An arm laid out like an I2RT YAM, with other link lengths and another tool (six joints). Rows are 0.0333 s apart.
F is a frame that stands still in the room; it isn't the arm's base.
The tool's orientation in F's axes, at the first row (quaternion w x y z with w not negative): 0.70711, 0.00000, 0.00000, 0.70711
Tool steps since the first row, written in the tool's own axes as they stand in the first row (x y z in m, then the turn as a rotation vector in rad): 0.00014, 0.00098, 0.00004, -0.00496, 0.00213, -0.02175; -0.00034, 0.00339, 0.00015, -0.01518, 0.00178, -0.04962; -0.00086, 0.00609, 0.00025, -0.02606, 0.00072, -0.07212; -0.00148, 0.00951, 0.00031, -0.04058, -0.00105, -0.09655
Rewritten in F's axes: -0.00098, 0.00014, 0.00004, -0.00213, -0.00496, -0.02175; -0.00339, -0.00034, 0.00015, -0.00178, -0.01518, -0.04962; -0.00609, -0.00086, 0.00025, -0.00072, -0.02606, -0.07212; -0.00951, -0.00148, 0.00031, 0.00105, -0.04058, -0.09655
